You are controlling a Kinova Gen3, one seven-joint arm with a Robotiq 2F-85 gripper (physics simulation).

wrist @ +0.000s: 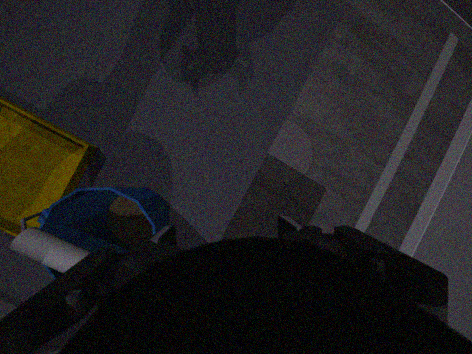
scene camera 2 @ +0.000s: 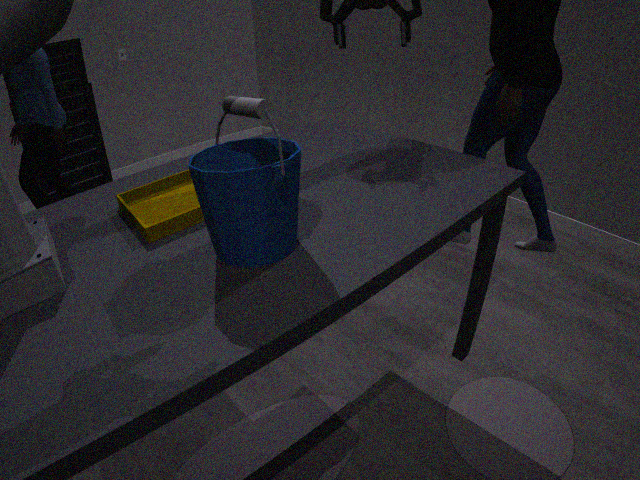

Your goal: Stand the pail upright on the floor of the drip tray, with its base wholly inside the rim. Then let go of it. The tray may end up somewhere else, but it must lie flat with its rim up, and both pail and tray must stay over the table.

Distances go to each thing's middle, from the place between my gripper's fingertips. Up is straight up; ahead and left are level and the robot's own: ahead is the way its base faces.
The yellow drip tray (scene camera 2: 160,208) is 45 cm to the left of my hand, 31 cm below it and 12 cm behind it.
